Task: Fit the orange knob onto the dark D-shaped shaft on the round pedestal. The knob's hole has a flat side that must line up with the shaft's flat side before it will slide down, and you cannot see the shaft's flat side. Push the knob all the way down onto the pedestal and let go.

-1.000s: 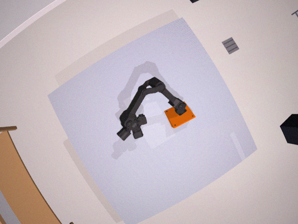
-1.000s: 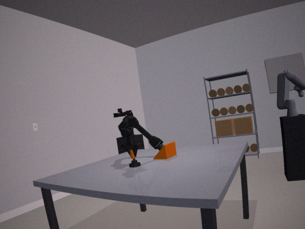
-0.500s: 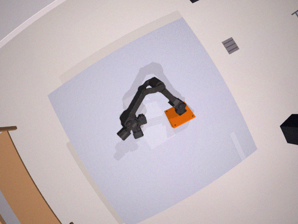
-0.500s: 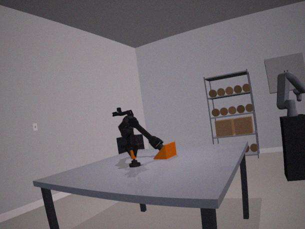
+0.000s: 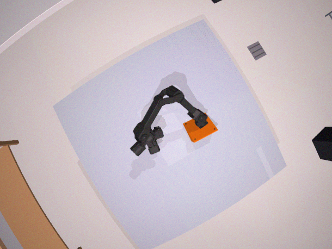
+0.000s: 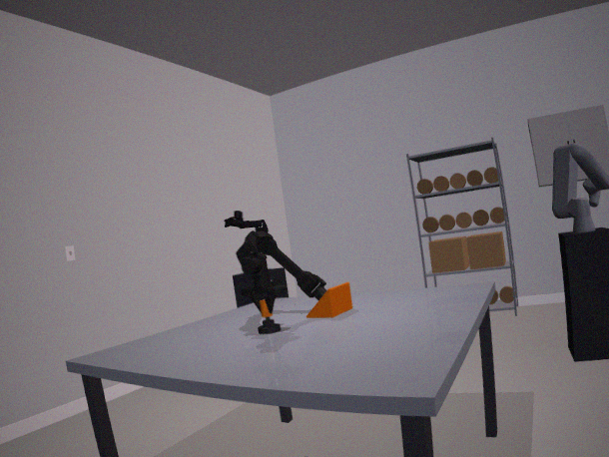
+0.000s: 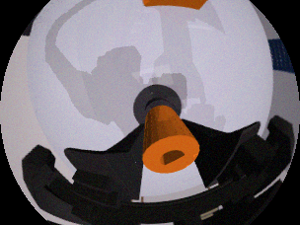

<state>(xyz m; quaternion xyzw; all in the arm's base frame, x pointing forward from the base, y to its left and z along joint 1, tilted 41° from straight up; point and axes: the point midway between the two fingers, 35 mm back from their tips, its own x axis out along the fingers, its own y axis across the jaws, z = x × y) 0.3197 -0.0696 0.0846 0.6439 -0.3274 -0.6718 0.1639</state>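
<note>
My gripper tip is now 20 mm below the orange knob. Also, from my gripper tip: dark round pedestal: 40 mm below.
</note>
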